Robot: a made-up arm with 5 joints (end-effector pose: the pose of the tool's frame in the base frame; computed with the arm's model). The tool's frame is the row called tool.
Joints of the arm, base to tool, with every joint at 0 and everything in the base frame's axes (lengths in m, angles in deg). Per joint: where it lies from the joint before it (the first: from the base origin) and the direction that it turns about. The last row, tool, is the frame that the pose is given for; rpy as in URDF.
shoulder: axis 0 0 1 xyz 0 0 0.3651
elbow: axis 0 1 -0.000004 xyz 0 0 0
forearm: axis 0 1 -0.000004 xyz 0.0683 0 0.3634
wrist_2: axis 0 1 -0.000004 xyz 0.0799 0 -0.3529
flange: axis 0 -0.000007 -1 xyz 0.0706 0 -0.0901
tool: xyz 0 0 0 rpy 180 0 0
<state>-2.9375 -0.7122 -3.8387 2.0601 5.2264</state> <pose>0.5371 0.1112 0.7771 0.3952 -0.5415 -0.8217</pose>
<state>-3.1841 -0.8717 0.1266 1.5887 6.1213</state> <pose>-0.0434 0.0018 0.3334 -0.1372 2.2962 -0.1053</pose>
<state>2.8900 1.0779 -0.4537 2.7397 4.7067</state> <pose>-0.1569 0.0403 0.2473 0.1577 -0.2022 -1.8196</pose>
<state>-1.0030 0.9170 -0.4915 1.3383 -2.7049</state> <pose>0.0834 -0.1308 0.1255 -0.9189 -1.0480 -0.4729</pose>
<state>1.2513 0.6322 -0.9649 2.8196 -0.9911</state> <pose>0.1099 0.3320 0.3389 0.4077 0.8448 -2.7391</pose>
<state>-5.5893 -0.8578 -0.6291 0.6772 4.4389</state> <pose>0.1861 0.1548 0.6935 0.7577 2.4347 0.9168</pose>
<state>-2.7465 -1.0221 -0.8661 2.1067 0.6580</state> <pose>-0.0787 -0.0328 0.6957 0.3865 2.9229 0.1625</pose>
